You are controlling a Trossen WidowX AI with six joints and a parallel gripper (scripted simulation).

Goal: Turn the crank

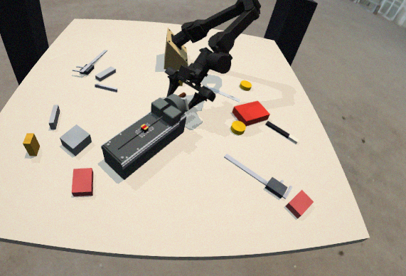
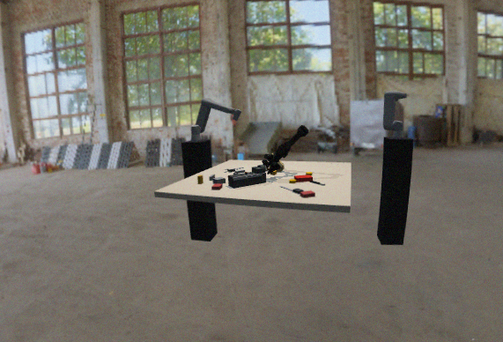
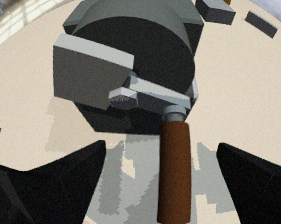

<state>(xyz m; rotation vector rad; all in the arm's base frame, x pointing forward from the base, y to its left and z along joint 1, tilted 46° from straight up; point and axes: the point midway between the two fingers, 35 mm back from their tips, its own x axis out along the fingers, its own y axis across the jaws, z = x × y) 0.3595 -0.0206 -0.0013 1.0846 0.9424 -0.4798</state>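
Right now the brown handle is 20 mm above my gripper tip, 10 mm to the left of it and 10 mm behind it. Round my gripper tip: crank: 30 mm above, 10 mm to the left, 10 mm ahead; then grey bar: 210 mm to the left, 130 mm behind, 50 mm below; then red pointer: 130 mm ahead, 110 mm to the right, 30 mm above.
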